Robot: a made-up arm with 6 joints.
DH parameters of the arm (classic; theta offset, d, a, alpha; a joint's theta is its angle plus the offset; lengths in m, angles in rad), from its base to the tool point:
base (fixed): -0.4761 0 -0.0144 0
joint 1: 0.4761 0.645 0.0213 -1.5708
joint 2: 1.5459 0 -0.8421 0
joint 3: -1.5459 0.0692 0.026 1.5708
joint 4: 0 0.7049 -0.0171 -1.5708
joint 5: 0 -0.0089 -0.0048 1.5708
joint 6: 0 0.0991 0.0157 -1.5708
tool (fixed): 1.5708 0.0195 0 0
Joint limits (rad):
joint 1: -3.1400..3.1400
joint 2: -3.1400..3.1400
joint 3: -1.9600..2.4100
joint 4: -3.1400..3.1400
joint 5: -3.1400..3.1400
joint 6: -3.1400..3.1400
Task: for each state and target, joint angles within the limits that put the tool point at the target. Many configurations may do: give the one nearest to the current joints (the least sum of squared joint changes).
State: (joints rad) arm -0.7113 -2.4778 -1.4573 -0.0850 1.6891 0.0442
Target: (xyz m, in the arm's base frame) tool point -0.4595 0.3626 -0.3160
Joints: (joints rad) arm -0.5469 -1.9205 -1.6658 -0.1068 1.7853 0.0202
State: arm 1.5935 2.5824 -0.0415 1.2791 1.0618 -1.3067
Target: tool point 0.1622 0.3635 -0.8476
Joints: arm 0.7691 2.7279 0.3136 1.1351 1.1804 -1.3280
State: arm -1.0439 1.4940 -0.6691 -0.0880 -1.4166 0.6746
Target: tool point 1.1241 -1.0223 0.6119
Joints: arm -0.7999 1.8661 -0.4436 -0.1163 -1.3916 0.6681
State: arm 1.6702 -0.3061 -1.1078 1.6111 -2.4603 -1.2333
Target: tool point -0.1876 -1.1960 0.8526
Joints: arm 1.4049 -0.8932 -1.2406 1.5990 -2.4336 -1.2280
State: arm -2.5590 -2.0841 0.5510 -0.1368 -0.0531 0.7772
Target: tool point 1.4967 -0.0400 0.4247
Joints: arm -3.1133 -2.0327 0.6799 -0.1491 -0.0464 0.7740
